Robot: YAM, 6 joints.
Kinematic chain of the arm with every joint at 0, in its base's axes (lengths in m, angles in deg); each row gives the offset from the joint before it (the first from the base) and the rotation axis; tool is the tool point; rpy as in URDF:
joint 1: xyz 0 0 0.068 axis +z
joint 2: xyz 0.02 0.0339 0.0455 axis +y
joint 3: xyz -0.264 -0.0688 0 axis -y
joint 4: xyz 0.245 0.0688 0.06 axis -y
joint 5: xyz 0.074 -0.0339 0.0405 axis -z
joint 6: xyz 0.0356 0 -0.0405 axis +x
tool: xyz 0 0 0 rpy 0 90 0
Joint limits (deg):
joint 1: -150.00..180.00
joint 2: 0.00..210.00
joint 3: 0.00..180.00
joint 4: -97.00..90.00
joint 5: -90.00..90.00
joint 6: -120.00..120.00
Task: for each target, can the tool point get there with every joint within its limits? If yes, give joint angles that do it. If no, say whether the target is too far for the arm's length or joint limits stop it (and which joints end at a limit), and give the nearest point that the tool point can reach.
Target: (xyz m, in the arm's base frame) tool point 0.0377 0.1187 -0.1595
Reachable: yes | joints 71.53 168.48 42.75 2.66 -2.98 -24.79
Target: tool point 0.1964 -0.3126 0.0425
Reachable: yes | joints -56.64 122.93 59.40 -3.40 12.78 19.26
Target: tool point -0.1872 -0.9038 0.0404
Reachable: no: too far | nearest point -0.1306 -0.6304 0.0630 | short by 0.280 m
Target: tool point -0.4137 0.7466 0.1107
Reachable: no: too far | nearest point -0.3130 0.5649 0.1114 | short by 0.208 m
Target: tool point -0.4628 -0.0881 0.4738
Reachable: yes | joints 8.14 25.83 151.94 -0.11 37.52 2.10
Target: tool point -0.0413 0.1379 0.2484
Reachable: yes | joints 95.48 30.78 18.39 8.66 -51.69 -60.89
